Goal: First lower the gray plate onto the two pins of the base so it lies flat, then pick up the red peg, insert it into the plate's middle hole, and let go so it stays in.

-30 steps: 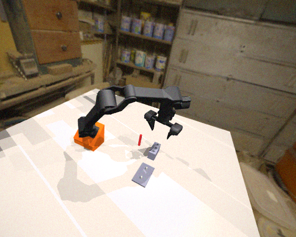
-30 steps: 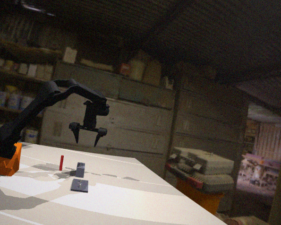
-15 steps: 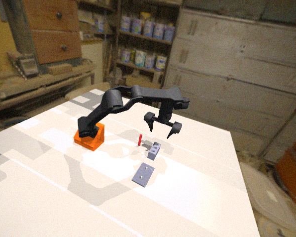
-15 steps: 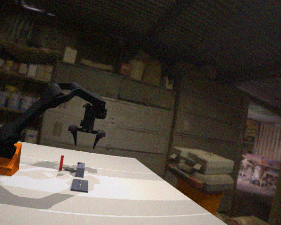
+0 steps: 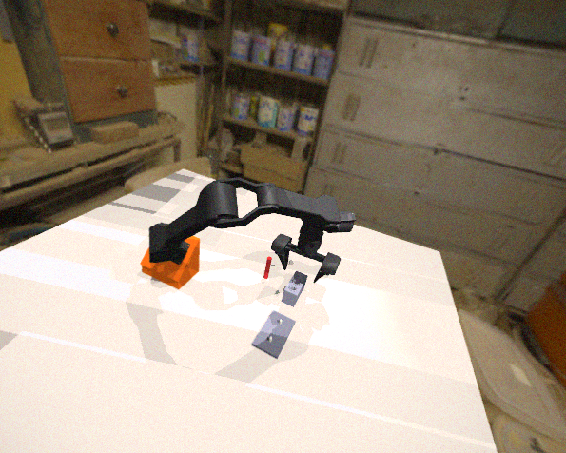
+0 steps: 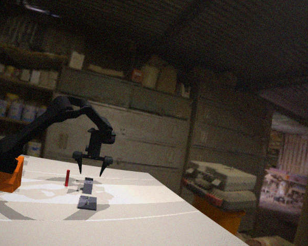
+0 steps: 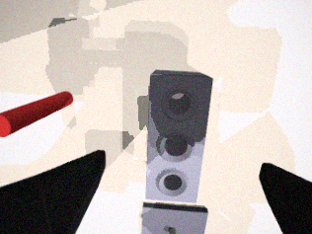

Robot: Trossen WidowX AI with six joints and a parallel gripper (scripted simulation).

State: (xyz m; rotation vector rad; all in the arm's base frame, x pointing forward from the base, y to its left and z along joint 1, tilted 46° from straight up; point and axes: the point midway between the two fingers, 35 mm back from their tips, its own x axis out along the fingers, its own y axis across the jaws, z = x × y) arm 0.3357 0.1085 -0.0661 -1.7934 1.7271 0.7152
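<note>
Right now my gripper tip is 4 cm above the gray plate. From my gripper tip the other things lie so: red peg: 11 cm behind, 4 cm below, 2 cm to the left; then base: 16 cm to the right, 7 cm below, 1 cm ahead.
</note>
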